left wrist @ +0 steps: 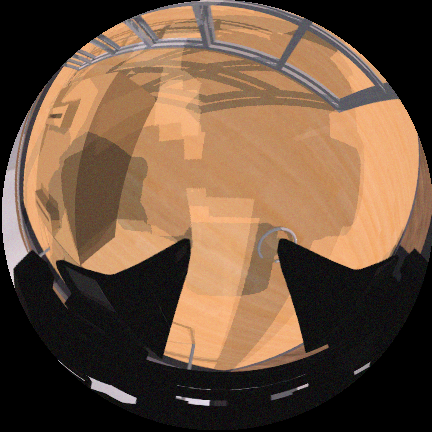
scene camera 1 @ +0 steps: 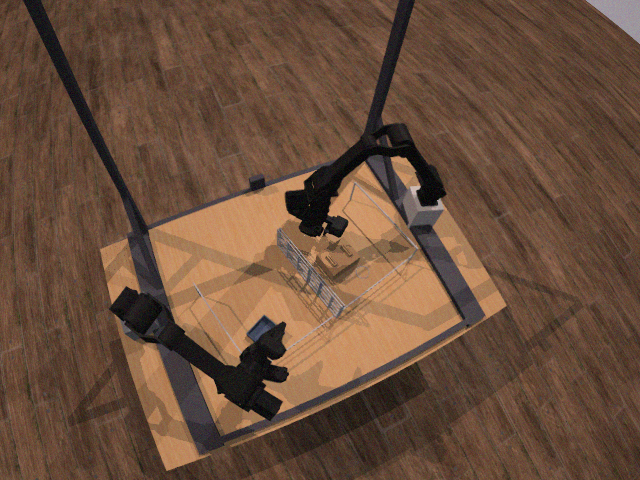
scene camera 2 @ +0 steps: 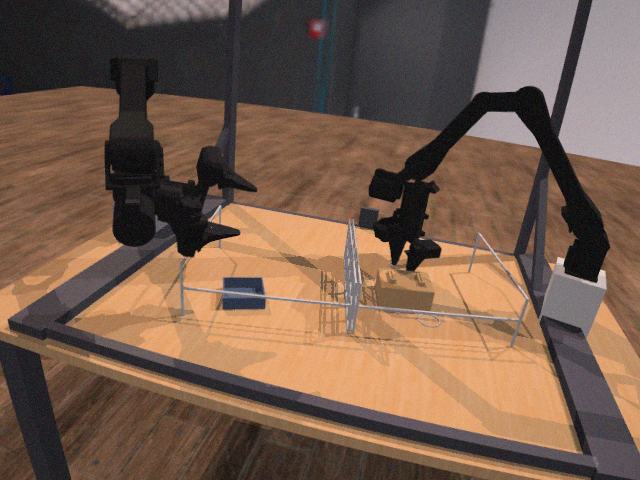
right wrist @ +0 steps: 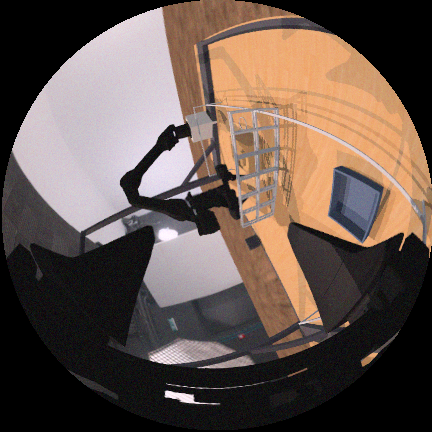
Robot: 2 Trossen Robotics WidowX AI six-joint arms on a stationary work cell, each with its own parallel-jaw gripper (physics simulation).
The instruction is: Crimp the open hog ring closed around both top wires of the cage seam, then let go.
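Where they show: left gripper, fingertip midpoint: (left wrist: 234,245) (right wrist: 251,183); right gripper, fingertip midpoint: (scene camera 1: 277,327) (scene camera 2: 248,211) (right wrist: 222,231); left arm's base, link origin: (scene camera 1: 427,197) (scene camera 2: 580,272) (right wrist: 188,128).
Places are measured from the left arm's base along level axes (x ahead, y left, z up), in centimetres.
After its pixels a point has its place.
The open hog ring (scene camera 2: 429,327) (left wrist: 260,246) @(x 38.4, y 1.4, z -11.2 cm) lies on the table beside the tan block; its gap shows in the left wrist view. The cage seam (scene camera 1: 308,276) @(x 42.6, y 19.9, z -7.2 cm) (scene camera 2: 356,284) @(x 35.4, y 32.7, z -1.3 cm) (right wrist: 257,152) @(x 40.2, y 24.7, z -5.9 cm) stands upright as a wire lattice mid-table; its two top wires run close together. My left gripper (scene camera 1: 326,237) @(x 37.1, y 2.3, z -11.5 cm) (scene camera 2: 403,264) @(x 37.1, y 2.3, z -11.5 cm) (left wrist: 234,245) @(x 37.1, y 2.3, z -11.5 cm) points down above the block, to the right of the seam in scene camera 2. It is partly open and empty. My right gripper (scene camera 2: 247,210) @(x 54.2, y 38.9, z 8.4 cm) is wide open and empty, raised left of the seam.
The tan block (scene camera 1: 338,266) @(x 33.0, y 17.8, z -7.0 cm) (scene camera 2: 405,297) @(x 30.5, y 18.2, z -8.8 cm) with raised strips on top stands right of the seam. A blue tray (scene camera 2: 242,303) @(x 55.0, y 38.5, z -10.2 cm) (right wrist: 335,195) @(x 55.1, y 32.4, z -10.3 cm) stands left of it. Thin wire rails (scene camera 2: 289,299) @(x 45.2, y 38.0, z -5.7 cm) run out from the seam on both sides. Dark beams edge the table.
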